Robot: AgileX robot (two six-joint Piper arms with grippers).
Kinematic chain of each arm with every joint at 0, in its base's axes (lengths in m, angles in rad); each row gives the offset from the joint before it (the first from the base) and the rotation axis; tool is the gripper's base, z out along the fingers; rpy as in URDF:
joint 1: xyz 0 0 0.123 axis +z
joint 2: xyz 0 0 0 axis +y
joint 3: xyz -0.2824 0 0.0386 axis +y
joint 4: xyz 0.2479 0 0.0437 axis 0.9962 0 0.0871
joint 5: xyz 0 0 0 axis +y
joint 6: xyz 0.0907 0 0.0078 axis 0.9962 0 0.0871
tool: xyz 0 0 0 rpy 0 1.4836 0
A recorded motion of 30 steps. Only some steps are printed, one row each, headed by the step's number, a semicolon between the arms.
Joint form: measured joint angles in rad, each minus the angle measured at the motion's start. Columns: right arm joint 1, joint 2, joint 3, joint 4, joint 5, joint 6; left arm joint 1, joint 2, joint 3, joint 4, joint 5, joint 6.
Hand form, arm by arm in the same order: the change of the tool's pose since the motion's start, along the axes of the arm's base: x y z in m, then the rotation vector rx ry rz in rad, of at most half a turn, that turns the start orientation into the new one. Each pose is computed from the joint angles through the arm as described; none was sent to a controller.
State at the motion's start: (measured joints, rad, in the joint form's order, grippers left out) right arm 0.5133 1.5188 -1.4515 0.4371 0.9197 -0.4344; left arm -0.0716 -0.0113 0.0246 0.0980 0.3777 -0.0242
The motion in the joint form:
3: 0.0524 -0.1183 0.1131 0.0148 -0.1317 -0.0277; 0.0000 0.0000 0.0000 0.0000 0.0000 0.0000
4: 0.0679 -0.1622 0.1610 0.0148 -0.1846 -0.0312; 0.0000 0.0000 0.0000 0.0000 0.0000 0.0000
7: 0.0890 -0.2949 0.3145 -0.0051 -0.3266 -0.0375; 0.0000 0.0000 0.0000 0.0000 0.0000 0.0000
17: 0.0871 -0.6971 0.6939 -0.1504 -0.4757 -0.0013; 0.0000 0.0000 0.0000 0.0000 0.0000 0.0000
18: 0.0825 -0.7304 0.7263 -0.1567 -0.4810 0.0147; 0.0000 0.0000 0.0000 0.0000 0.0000 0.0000
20: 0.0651 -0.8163 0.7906 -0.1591 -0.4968 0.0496; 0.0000 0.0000 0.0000 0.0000 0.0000 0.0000
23: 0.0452 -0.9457 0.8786 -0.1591 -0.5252 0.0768; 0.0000 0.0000 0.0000 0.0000 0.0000 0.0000
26: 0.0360 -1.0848 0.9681 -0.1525 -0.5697 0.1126; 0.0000 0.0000 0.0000 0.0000 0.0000 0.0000
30: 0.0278 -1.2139 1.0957 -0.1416 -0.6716 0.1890; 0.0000 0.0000 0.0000 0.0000 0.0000 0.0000
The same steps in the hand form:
3: -0.0298 -0.0013 0.0102 0.0661 -0.1155 0.0145; 0.0000 0.0000 0.0000 0.0000 0.0000 0.0000
4: -0.0397 -0.0039 0.0114 0.0880 -0.1545 0.0090; 0.0000 0.0000 0.0000 0.0000 0.0000 0.0000
7: -0.0654 -0.0205 0.0080 0.1256 -0.2604 -0.0259; 0.0000 0.0000 0.0000 0.0000 0.0000 0.0000
17: -0.1396 -0.0843 -0.0213 0.1140 -0.4572 -0.0855; 0.0000 0.0000 0.0000 0.0000 0.0000 0.0000
18: -0.1450 -0.0894 -0.0262 0.1202 -0.4562 -0.0999; 0.0000 0.0000 0.0000 0.0000 0.0000 0.0000
20: -0.1584 -0.1020 -0.0333 0.1552 -0.4671 -0.1433; 0.0000 0.0000 0.0000 0.0000 0.0000 0.0000
23: -0.1777 -0.1182 -0.0435 0.2063 -0.5074 -0.1895; 0.0000 0.0000 0.0000 0.0000 0.0000 0.0000
26: -0.1971 -0.1323 -0.0549 0.2853 -0.5560 -0.2345; 0.0000 0.0000 0.0000 0.0000 0.0000 0.0000
30: -0.2094 -0.1433 -0.0777 0.3982 -0.5816 -0.3111; 0.0000 0.0000 0.0000 0.0000 0.0000 0.0000

